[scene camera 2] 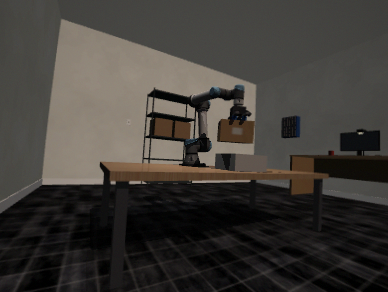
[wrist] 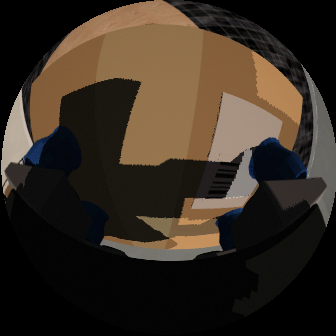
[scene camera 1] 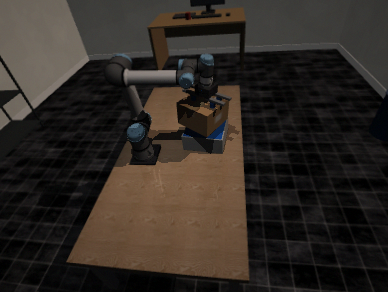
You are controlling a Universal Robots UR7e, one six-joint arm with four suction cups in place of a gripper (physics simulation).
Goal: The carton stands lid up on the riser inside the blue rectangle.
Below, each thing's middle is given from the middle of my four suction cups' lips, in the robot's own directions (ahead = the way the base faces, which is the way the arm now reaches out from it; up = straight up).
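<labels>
Measured from my suction cup, the brown cardboard carton (scene camera 1: pixel 197 115) is 9 cm below and 2 cm behind. The grey riser (scene camera 1: pixel 214 143) is 32 cm below my suction cup, 1 cm behind it and 7 cm to the left of it. Going by their middles, the carton is the nearest to my suction cup of the things named here.
</labels>
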